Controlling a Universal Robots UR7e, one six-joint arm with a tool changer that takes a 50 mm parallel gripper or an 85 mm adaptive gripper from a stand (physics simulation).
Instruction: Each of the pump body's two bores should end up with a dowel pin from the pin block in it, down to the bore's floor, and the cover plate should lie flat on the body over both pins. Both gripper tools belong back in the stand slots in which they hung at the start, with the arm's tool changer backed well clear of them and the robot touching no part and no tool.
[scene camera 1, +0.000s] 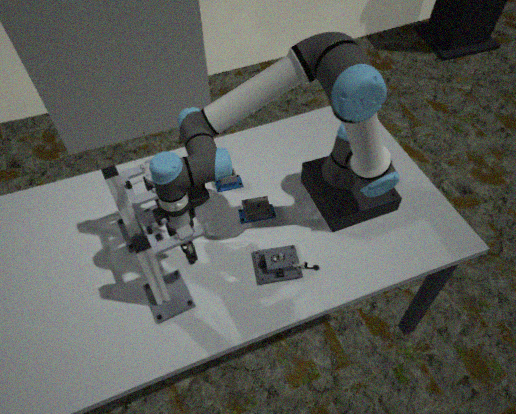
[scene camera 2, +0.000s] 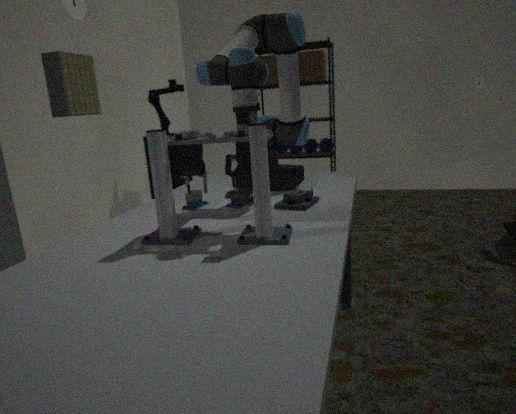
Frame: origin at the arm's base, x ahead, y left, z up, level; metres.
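Where they show: arm's base, origin of the base link: (scene camera 1: 342, 172).
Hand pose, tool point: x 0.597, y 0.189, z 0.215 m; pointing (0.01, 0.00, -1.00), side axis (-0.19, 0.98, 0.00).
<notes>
Things, the pixels of their top centre, and the offset from my tool point. "spot": a spot on its surface instead. Level surfaces: height alone.
- pump body, middle of its top: (scene camera 1: 278, 255) (scene camera 2: 296, 186) dx -0.274, dy +0.061, dz -0.234 m
- cover plate, middle of its top: (scene camera 1: 256, 205) (scene camera 2: 239, 190) dx -0.268, dy -0.160, dz -0.249 m
- small grey block, middle of its top: (scene camera 1: 228, 176) (scene camera 2: 197, 191) dx -0.206, dy -0.310, dz -0.242 m
- small black-knobbed lever, surface spot: (scene camera 1: 312, 268) spot: dx -0.378, dy +0.105, dz -0.296 m
- stand's crossbar, surface spot: (scene camera 2: 212, 140) spot: dx +0.109, dy -0.059, dz -0.023 m
- table, its level: dz -0.301 m
The adaptive gripper (scene camera 1: 190, 255) (scene camera 2: 243, 184) points down at the near slot of the tool stand (scene camera 1: 159, 280) (scene camera 2: 165, 190), directly under the arm's wrist. Whether the changer is locked to it, and how far its fingers stand apart, cannot be made out. The dark parallel gripper (scene camera 2: 187, 160) hangs in the other slot. The pump body (scene camera 1: 272, 264) (scene camera 2: 298, 195) sits on a grey base plate (scene camera 1: 262, 279). What looks like the cover plate (scene camera 1: 256, 206) rests on a blue holder. A small grey block (scene camera 1: 229, 180) (scene camera 2: 194, 197), probably the pin block, sits on another blue base. Pins and bores are too small to tell.
A small black-knobbed lever (scene camera 1: 312, 267) sticks out beside the pump body. The stand's crossbar (scene camera 2: 212, 140) joins two posts at height. The robot's dark pedestal (scene camera 1: 332, 215) stands on the right of the table (scene camera 1: 350, 270) in scene camera 1.
</notes>
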